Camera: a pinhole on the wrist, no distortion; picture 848 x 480 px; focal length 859.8 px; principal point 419.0 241.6 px. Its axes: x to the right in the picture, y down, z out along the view. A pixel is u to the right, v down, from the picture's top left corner.
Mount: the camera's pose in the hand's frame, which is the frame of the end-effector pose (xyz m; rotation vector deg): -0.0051 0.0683 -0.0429 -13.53 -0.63 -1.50
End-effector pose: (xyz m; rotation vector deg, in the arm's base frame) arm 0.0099 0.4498 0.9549 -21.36 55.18 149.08
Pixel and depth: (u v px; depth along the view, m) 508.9 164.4 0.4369
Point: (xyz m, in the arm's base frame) -0.1244 0.6250 1.3059
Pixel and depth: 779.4 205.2 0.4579
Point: -0.2679 0.6549 1.2787
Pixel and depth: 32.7 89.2 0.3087
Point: 0.0740 0.5307 1.2570
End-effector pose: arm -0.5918 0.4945 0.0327 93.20 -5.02 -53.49
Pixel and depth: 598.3 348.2 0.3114
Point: -0.6301 0.2105 0.1592
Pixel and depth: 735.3 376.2 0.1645
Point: -0.5676 0.3376 0.1182
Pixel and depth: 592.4 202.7 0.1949
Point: -0.6162 0.3275 0.1083
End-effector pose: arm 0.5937 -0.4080 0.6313 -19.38 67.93 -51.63
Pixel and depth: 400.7 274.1 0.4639
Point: 1.0383 -0.3615 0.6672
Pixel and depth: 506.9 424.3 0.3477
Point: 0.9409 -0.3540 0.5713
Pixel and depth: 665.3 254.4 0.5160
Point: 1.1017 -0.4926 0.5867
